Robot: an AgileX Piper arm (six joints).
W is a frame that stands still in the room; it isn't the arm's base.
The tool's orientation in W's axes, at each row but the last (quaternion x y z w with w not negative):
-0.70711 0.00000 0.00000 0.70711
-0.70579 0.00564 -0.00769 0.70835
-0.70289 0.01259 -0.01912 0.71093
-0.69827 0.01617 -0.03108 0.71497
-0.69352 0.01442 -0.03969 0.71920
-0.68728 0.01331 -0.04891 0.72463
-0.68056 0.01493 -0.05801 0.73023
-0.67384 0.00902 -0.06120 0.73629
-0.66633 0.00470 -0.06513 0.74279
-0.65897 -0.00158 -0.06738 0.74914
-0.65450 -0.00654 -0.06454 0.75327
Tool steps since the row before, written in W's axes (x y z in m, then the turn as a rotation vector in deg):
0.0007 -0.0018 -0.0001 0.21 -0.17 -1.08
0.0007 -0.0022 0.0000 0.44 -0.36 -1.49
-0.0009 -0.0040 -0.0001 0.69 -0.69 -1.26
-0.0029 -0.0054 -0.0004 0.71 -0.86 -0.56
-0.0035 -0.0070 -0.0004 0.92 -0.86 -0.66
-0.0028 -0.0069 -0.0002 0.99 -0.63 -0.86
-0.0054 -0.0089 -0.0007 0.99 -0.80 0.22
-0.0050 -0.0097 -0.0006 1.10 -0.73 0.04
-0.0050 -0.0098 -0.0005 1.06 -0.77 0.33
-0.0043 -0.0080 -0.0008 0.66 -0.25 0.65
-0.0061 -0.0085 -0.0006 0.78 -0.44 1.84
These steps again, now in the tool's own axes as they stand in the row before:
0.0007 0.0001 -0.0018 0.21 1.08 -0.17
0.0007 0.0000 -0.0022 0.44 1.49 -0.36
-0.0007 0.0000 -0.0040 0.71 1.26 -0.67
-0.0025 0.0002 -0.0056 0.75 0.56 -0.82
-0.0030 0.0000 -0.0073 0.96 0.66 -0.81
-0.0022 -0.0003 -0.0071 1.00 0.88 -0.59
-0.0045 -0.0002 -0.0094 1.08 -0.21 -0.68
-0.0040 -0.0006 -0.0101 1.17 -0.02 -0.61
-0.0040 -0.0010 -0.0102 1.16 -0.31 -0.63
-0.0035 -0.0006 -0.0084 0.74 -0.60 -0.10
-0.0054 -0.0012 -0.0089 0.99 -1.79 -0.11

